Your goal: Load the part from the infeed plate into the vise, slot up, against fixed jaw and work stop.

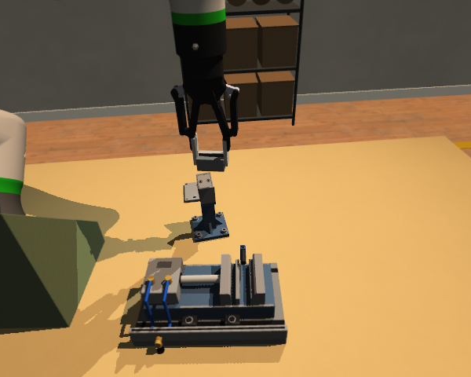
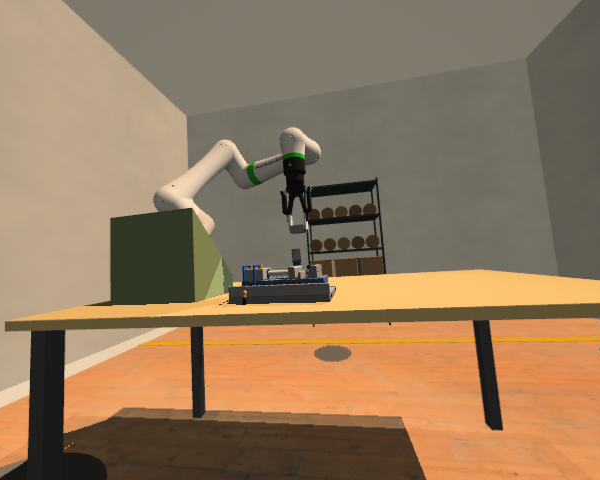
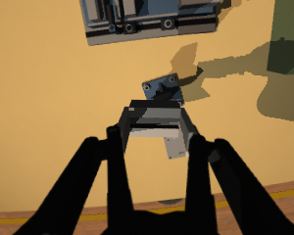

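My hand is 9 cm short of the fixed jaw, 20 cm to the left of it and 19 cm above it. Round my hand: V-block post: 2 cm behind, 4 cm to the left, 21 cm below; then work stop: 6 cm ahead, 15 cm to the right, 18 cm below; then part: 2 cm below.
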